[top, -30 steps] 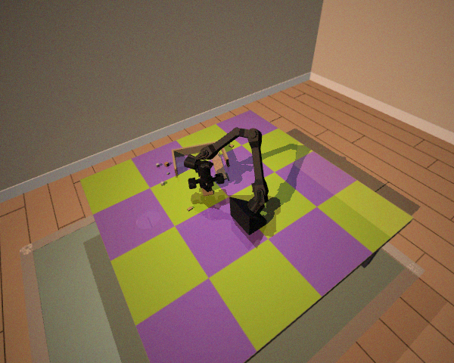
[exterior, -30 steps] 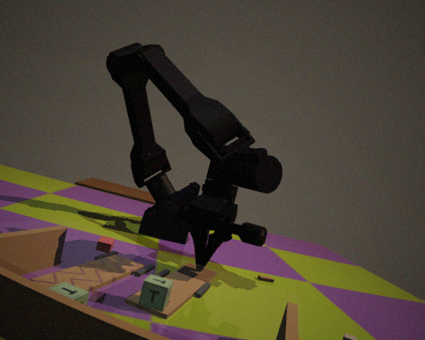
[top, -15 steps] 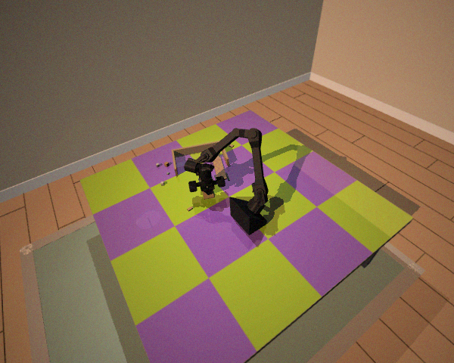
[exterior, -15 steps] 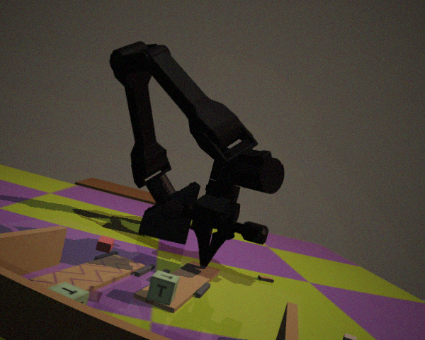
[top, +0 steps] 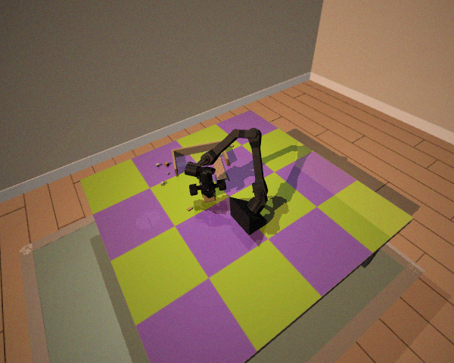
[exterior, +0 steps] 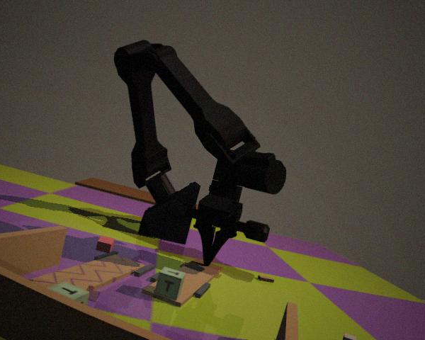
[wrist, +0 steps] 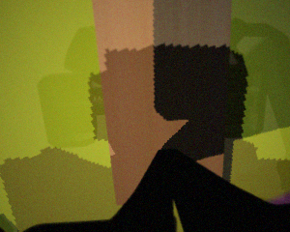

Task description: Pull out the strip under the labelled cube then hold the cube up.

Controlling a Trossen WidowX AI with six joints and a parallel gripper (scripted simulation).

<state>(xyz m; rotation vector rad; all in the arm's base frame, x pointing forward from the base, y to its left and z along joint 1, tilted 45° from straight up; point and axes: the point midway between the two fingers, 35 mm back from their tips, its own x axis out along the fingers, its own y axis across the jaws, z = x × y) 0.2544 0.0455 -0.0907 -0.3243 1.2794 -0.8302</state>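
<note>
Now: gripper tip 9 cm short of the tan strip and 3 cm to the left of it. Also, from my gripper tip: small red cube: 25 cm ahead, 16 cm to the right, 6 cm above.
</note>
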